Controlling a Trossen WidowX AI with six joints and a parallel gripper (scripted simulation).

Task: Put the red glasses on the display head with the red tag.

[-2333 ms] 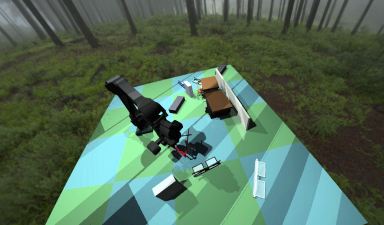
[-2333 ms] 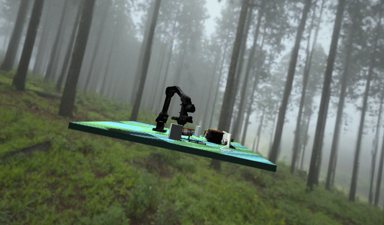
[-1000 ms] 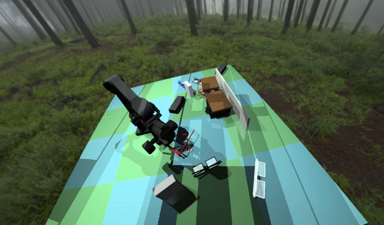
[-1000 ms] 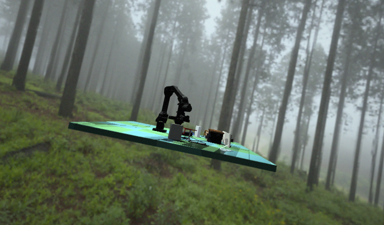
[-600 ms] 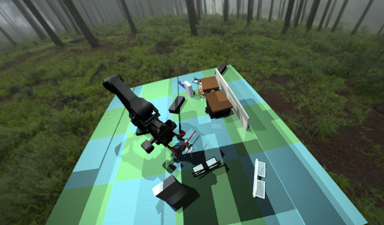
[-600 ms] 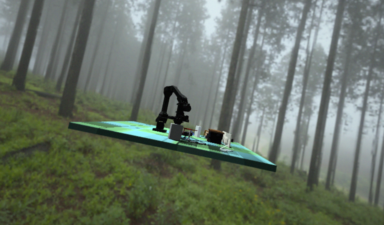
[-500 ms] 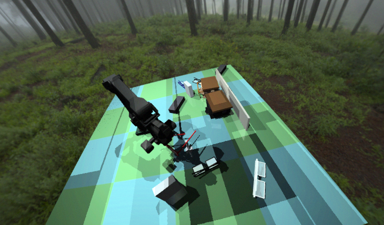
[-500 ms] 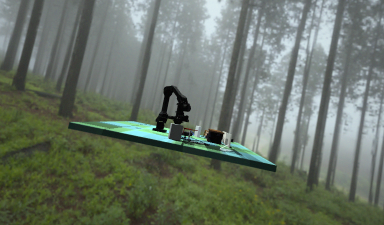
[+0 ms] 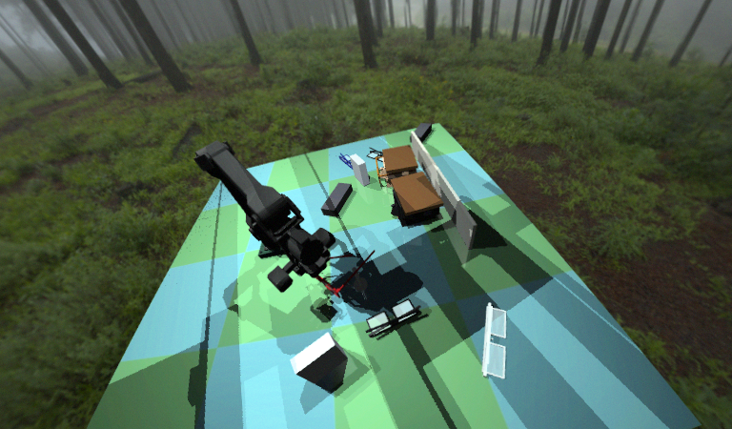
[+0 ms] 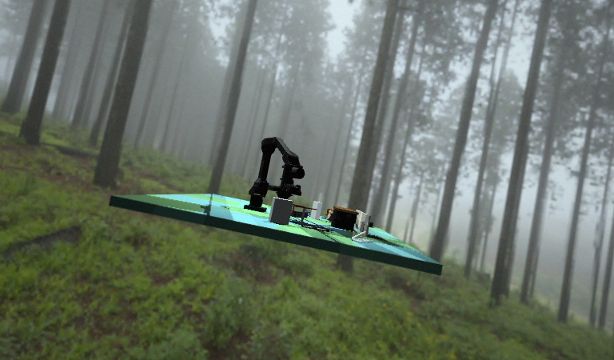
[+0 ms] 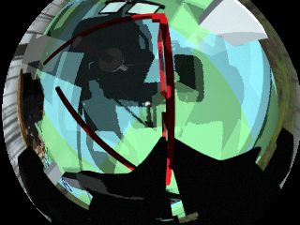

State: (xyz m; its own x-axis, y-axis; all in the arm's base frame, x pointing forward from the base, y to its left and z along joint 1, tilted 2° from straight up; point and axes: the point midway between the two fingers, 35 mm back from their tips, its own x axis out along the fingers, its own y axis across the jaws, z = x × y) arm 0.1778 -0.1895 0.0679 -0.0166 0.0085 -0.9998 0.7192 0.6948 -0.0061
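Now: gripper tip 12 cm short of the small stand, 4 cm above it and 2 cm to the left of it. From my gripper tip the other things lie so: long white wall panel: 45 cm ahead, 32 cm to the left, 1 cm below.
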